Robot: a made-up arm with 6 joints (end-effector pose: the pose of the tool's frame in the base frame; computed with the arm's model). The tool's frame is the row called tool. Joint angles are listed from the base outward.
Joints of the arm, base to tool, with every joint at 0 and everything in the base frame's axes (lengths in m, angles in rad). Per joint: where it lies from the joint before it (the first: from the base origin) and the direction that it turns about. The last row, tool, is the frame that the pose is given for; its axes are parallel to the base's.
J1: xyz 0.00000 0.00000 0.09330 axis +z
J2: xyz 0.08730 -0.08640 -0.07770 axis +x
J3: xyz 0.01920 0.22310 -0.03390 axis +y
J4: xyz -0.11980 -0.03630 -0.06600 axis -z
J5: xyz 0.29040 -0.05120 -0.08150 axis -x
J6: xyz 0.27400 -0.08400 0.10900 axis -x
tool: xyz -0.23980 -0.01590 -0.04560
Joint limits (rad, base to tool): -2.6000..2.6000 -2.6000..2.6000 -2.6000..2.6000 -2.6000..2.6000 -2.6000..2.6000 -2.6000..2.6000
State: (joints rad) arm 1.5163 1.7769 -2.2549 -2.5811 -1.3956 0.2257
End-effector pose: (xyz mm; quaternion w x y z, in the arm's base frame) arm 84.3 494.8 507.7 0.4166 0.2731 -0.2394 0.8334
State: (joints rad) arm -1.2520 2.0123 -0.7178 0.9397 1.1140 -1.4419
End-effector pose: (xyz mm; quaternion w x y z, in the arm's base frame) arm 44.5 -210.4 -32.0 0.1571 -0.7363 0.3994 0.5231
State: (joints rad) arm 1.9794 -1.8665 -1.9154 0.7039 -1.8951 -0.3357
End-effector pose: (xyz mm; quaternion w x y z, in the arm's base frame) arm -173.1 266.4 62.8 0.3825 -0.0580 -0.4107 -0.8256
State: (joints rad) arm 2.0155 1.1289 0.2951 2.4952 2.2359 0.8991
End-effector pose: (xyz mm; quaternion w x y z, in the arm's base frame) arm 177.8 -166.9 -83.0 0.4281 0.8319 -0.1232 -0.3310
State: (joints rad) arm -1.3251 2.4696 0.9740 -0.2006 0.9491 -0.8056
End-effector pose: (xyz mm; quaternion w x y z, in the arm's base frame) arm -64.7 -194.8 336.6 0.5317 0.6733 -0.4794 0.1846
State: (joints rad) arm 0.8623 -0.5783 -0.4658 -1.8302 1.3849 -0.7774
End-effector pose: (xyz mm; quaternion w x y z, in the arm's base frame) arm -201.3 115.6 -417.8 0.0327 -0.3755 -0.3400 0.8616
